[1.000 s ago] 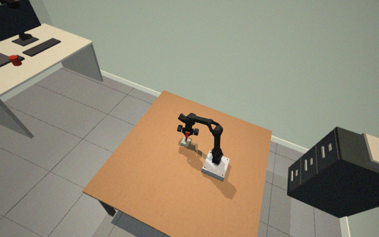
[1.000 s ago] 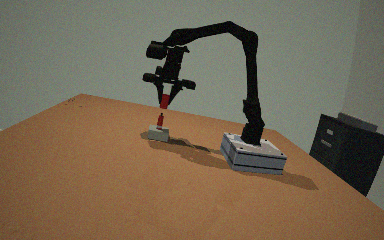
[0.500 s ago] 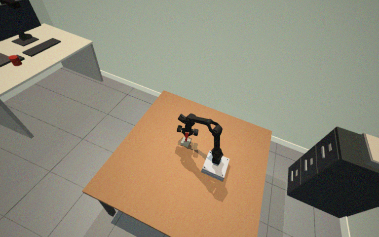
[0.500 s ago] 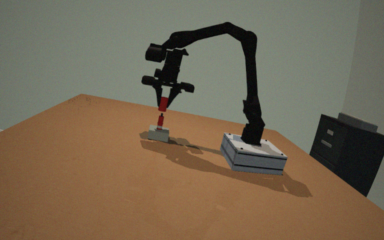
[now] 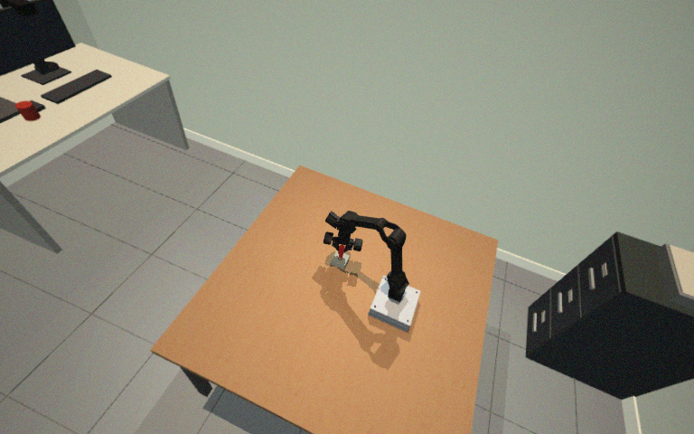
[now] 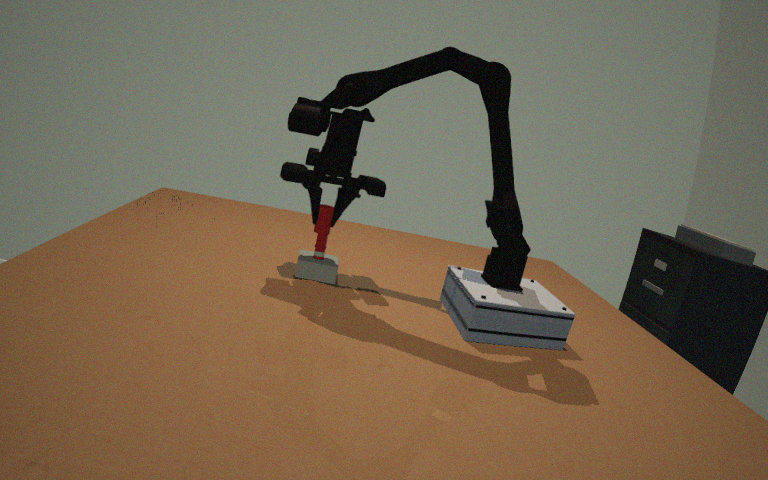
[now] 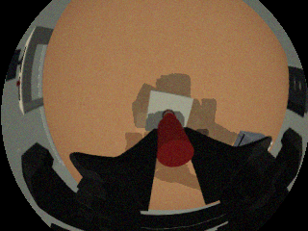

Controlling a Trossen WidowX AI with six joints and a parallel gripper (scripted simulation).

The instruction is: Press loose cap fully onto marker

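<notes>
Right now the red cap is 10 mm above my gripper tip. Also, from my gripper tip: holder block (80 mm below).
</notes>
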